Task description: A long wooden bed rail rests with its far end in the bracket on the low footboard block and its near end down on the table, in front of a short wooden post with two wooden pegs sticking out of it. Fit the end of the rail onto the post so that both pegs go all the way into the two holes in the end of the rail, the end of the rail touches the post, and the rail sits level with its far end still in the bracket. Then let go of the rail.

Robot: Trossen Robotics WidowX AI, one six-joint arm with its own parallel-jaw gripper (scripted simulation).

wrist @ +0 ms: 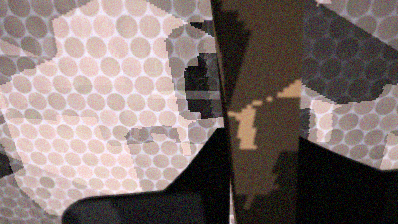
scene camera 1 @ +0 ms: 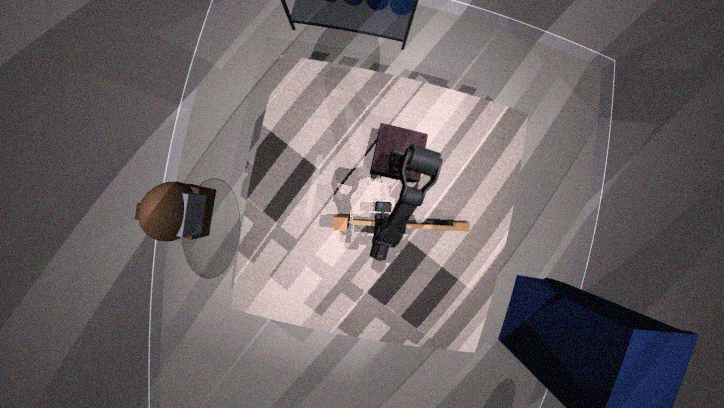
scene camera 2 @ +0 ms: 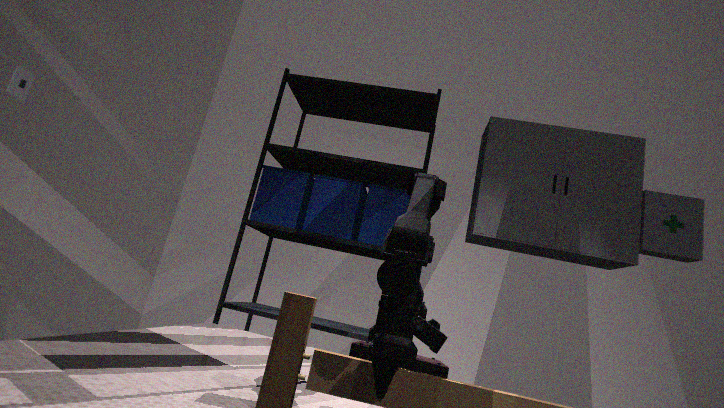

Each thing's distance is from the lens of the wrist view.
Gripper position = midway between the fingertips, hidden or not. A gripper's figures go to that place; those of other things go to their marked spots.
gripper (wrist: 243,133): 12 cm
long wooden rail (wrist: 259,57): 6 cm
